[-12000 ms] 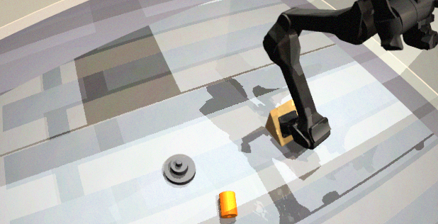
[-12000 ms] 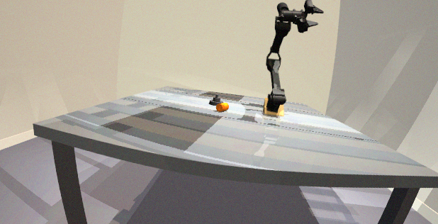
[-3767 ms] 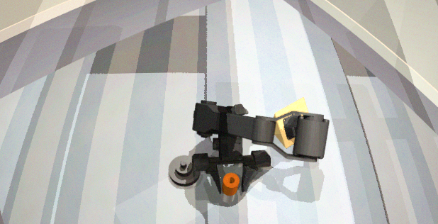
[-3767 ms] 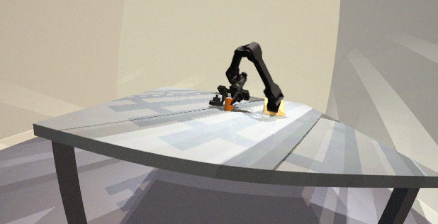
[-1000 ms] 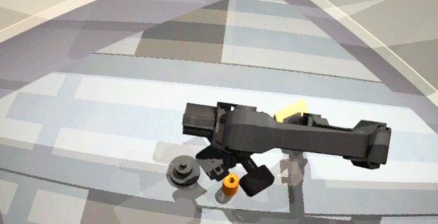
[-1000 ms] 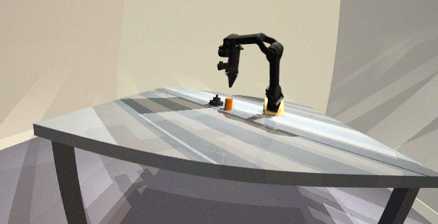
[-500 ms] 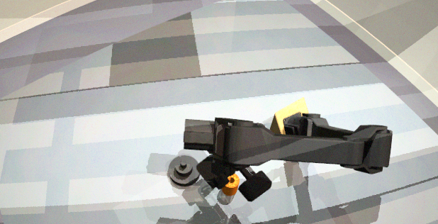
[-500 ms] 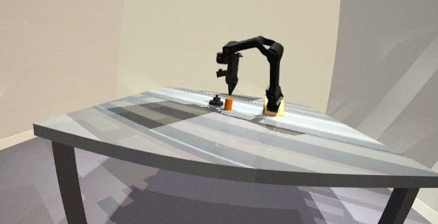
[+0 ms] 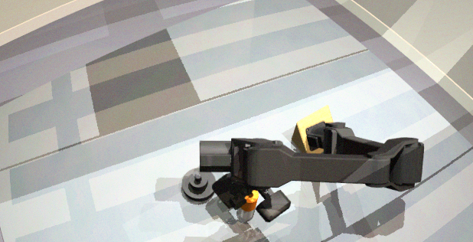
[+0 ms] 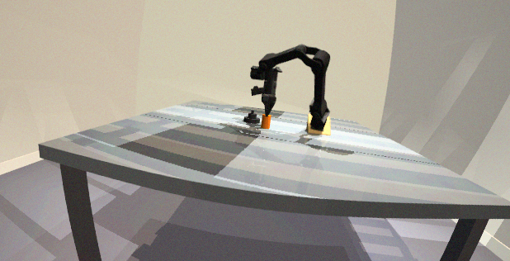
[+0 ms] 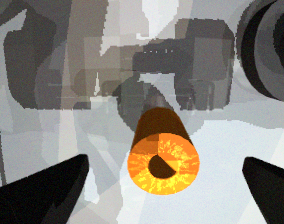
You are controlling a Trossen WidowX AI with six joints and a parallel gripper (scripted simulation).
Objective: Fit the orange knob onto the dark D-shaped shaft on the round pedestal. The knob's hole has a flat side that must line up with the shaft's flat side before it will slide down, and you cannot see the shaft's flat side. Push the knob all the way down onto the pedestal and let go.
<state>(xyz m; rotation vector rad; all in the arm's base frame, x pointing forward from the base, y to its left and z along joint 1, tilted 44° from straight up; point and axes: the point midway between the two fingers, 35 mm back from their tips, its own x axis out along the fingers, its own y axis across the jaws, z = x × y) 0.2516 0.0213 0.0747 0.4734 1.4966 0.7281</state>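
My gripper tip is 30 mm above the orange knob. Round my gripper tip: pedestal: 80 mm ahead, 90 mm to the right, 30 mm below.
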